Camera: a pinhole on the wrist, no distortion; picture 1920 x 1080 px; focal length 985.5 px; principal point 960.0 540.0 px. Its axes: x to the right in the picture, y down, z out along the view. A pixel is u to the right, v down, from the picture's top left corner.
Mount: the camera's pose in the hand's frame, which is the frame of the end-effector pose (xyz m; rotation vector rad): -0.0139 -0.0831 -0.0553 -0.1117 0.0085 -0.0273
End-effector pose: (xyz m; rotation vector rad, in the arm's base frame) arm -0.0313 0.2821 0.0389 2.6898 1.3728 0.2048
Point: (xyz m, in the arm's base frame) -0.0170 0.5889 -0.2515
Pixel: 1745.6 38.8
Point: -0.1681 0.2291 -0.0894
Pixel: 216.7 308.9
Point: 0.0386 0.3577 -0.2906
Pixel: 1185.4 539.5
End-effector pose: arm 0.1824 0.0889 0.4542 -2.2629 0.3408 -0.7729
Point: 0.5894 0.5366 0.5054
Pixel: outside the picture
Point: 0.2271 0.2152 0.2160
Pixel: 581.8 942.3
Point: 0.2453 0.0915 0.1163
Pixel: outside the picture
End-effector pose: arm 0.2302 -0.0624 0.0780 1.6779 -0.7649 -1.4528
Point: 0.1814 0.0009 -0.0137
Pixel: 965.6 108.4
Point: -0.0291 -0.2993 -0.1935
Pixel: 1803.2 351.6
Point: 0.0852 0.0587 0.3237
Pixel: outside the picture
